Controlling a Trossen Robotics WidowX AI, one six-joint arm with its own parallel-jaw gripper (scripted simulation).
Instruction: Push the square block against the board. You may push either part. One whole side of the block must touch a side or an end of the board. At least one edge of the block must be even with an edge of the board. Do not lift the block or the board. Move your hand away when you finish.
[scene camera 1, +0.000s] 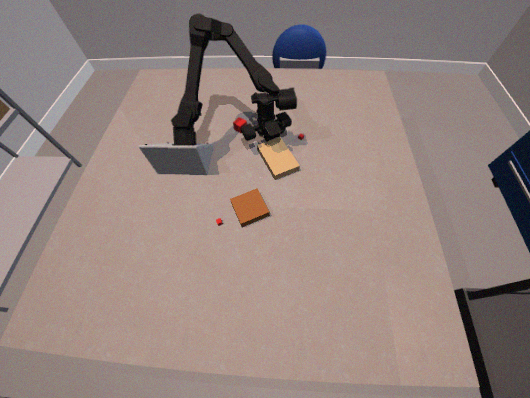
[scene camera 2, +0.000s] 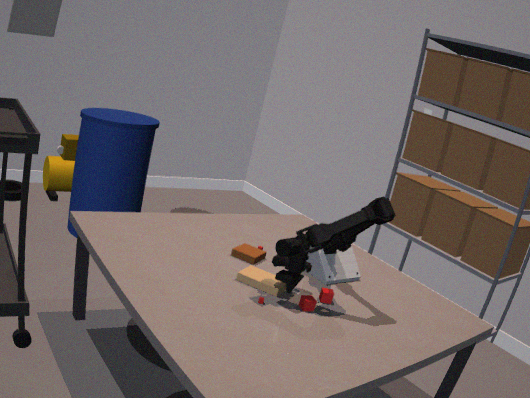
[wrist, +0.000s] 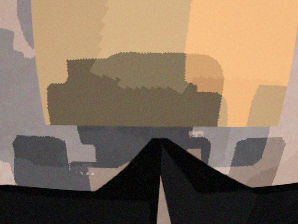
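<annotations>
You can see my gripper in scene camera 1, in the wrist view and in scene camera 2 (288, 293). There's a pale wooden board too, and it shows in scene camera 1, in scene camera 2 and in the wrist view (111, 70). On my gripper, (wrist: 189, 183) and (scene camera 1: 266, 136) are the same spot. And on the pale wooden board, (scene camera 2: 253, 276) and (scene camera 1: 288, 157) are the same spot as well.
</annotations>
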